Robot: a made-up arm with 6 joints.
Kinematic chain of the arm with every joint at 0, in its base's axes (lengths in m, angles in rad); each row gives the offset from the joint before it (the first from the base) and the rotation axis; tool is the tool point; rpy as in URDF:
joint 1: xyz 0 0 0.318 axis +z
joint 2: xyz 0 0 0 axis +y
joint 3: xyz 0.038 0 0.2 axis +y
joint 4: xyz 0.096 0 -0.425 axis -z
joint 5: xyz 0 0 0 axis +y
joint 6: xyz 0.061 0 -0.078 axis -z
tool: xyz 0 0 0 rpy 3.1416 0 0
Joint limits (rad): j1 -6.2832..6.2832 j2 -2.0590..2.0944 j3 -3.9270..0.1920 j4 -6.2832..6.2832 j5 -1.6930..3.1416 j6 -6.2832..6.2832
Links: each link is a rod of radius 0.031 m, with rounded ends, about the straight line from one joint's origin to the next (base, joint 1, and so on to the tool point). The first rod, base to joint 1, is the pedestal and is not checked.
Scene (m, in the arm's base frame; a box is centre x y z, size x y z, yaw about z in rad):
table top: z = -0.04
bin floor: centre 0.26 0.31 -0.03 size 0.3 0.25 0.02 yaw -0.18
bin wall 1: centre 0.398 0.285 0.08 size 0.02 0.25 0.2 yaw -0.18
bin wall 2: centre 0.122 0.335 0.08 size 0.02 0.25 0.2 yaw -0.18
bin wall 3: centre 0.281 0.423 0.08 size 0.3 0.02 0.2 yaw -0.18
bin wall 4: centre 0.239 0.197 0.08 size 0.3 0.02 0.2 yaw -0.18
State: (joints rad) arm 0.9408 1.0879 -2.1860 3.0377 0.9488 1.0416
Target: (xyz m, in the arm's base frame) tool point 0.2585 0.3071 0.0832
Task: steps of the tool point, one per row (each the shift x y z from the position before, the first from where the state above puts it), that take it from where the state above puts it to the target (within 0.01 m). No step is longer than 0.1 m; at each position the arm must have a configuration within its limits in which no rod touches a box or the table.
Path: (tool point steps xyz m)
1: -0.0115 -0.0323 0.0280
2: -0.0241 -0.0473 0.0210
3: -0.0347 -0.0587 0.0115
4: -0.0425 -0.0656 0.0004
5: -0.0471 -0.0677 -0.0112
6: 0.0083 0.0099 -0.0693
7: 0.0002 0.0002 -0.0732
8: -0.0085 -0.0101 -0.0746

